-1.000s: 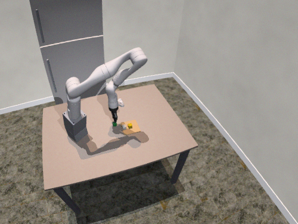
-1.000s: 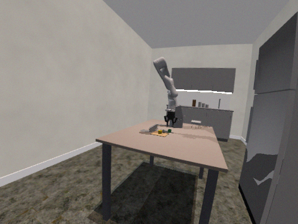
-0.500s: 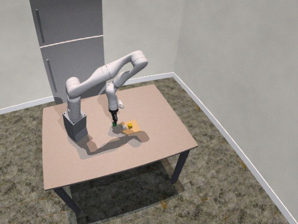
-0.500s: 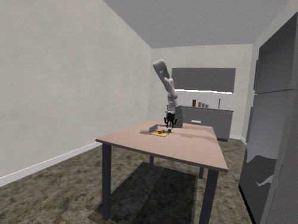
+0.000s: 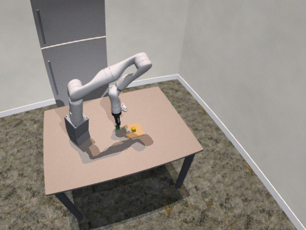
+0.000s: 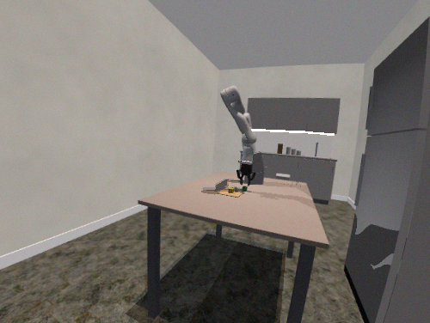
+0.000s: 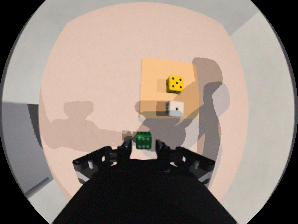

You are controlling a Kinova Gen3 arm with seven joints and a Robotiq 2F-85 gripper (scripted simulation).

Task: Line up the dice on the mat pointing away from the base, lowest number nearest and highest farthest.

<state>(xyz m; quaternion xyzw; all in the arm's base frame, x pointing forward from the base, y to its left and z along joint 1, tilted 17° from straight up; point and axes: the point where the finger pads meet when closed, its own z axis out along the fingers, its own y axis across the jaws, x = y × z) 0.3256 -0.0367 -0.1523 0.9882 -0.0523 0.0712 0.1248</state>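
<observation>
My gripper is now 40 mm above the green die. From my hand the other things lie so: mat: 110 mm ahead, 80 mm to the right, 50 mm below; then white die: 60 mm ahead, 70 mm to the right, 40 mm below; then yellow die: 110 mm ahead, 80 mm to the right, 40 mm below.
</observation>
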